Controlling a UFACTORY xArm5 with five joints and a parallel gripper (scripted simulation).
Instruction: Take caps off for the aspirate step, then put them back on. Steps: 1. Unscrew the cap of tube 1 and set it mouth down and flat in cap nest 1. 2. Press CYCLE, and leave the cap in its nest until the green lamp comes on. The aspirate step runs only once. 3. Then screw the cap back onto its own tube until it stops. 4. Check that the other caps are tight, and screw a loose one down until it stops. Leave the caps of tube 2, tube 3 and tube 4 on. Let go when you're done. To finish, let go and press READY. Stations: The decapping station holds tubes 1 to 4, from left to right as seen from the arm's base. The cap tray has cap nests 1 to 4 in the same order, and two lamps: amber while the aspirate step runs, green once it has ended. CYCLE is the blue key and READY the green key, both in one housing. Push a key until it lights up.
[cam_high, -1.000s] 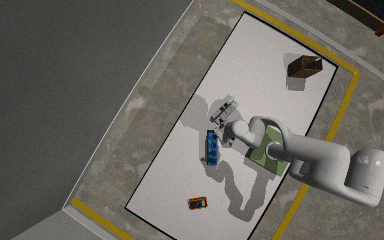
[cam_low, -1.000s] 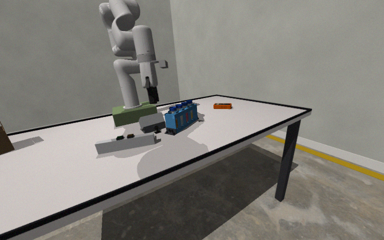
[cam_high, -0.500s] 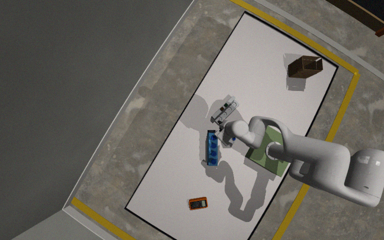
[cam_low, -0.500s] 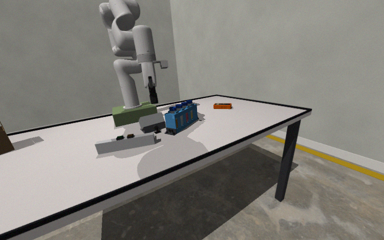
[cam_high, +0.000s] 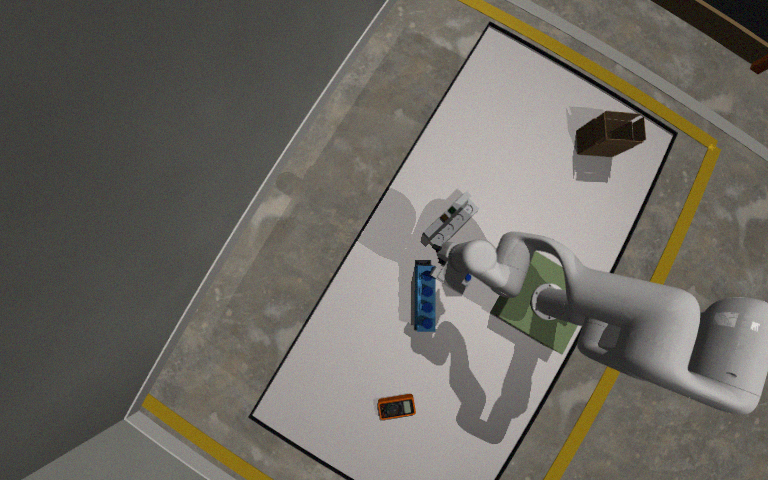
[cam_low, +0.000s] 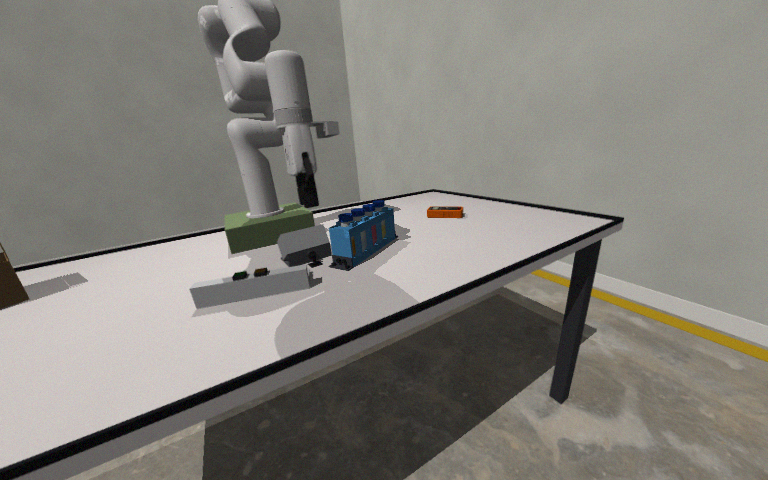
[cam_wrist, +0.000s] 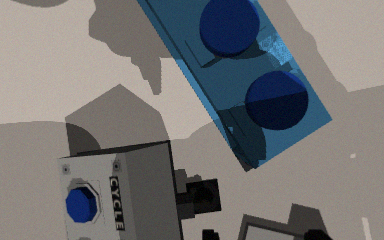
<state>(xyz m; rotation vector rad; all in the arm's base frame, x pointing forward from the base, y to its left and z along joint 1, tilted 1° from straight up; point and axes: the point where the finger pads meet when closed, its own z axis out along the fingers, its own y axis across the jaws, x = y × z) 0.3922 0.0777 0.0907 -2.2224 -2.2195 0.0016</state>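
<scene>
The blue cap is 7 cm behind my hand, 21 cm to the left of it and 6 cm below it. From my hand the other things lie so: green key: 11 cm behind, 4 cm to the right, 11 cm below; then grey key housing: 9 cm behind, 2 cm to the right, 12 cm below; then blue key: 11 cm behind, 11 cm below.
</scene>
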